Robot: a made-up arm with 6 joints. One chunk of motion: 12 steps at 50 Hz.
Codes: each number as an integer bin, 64 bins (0 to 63) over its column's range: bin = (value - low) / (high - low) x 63, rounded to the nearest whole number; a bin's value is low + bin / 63 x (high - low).
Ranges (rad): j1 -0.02..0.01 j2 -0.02..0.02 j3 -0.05..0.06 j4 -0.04..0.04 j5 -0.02..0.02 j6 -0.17..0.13
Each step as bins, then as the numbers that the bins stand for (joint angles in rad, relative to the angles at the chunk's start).
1 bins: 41 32 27 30 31 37
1 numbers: -0.0005 0.0003 -0.0029 -0.0019 -0.0003 0.0062
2 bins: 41 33 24 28 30 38
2 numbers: -0.0005 0.0010 -0.0081 -0.0044 -0.0010 0.0110
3 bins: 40 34 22 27 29 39
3 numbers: -0.0010 0.0016 -0.0116 -0.0057 -0.0016 0.0157
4 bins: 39 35 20 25 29 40
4 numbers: -0.0014 0.0022 -0.0151 -0.0083 -0.0016 0.0205
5 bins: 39 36 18 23 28 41
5 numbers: -0.0014 0.0029 -0.0186 -0.0108 -0.0022 0.0252
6 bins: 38 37 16 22 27 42
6 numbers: -0.0019 0.0035 -0.0221 -0.0121 -0.0029 0.0300
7 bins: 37 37 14 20 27 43
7 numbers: -0.0024 0.0035 -0.0256 -0.0146 -0.0029 0.0348
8 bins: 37 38 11 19 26 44
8 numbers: -0.0024 0.0041 -0.0308 -0.0159 -0.0035 0.0395
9 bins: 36 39 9 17 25 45
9 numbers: -0.0029 0.0048 -0.0343 -0.0184 -0.0041 0.0443
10 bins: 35 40 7 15 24 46
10 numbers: -0.0033 0.0054 -0.0378 -0.0210 -0.0048 0.0490
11 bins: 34 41 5 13 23 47
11 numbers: -0.0038 0.0060 -0.0413 -0.0235 -0.0054 0.0538
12 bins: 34 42 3 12 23 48
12 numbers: -0.0038 0.0067 -0.0448 -0.0248 -0.0054 0.0586
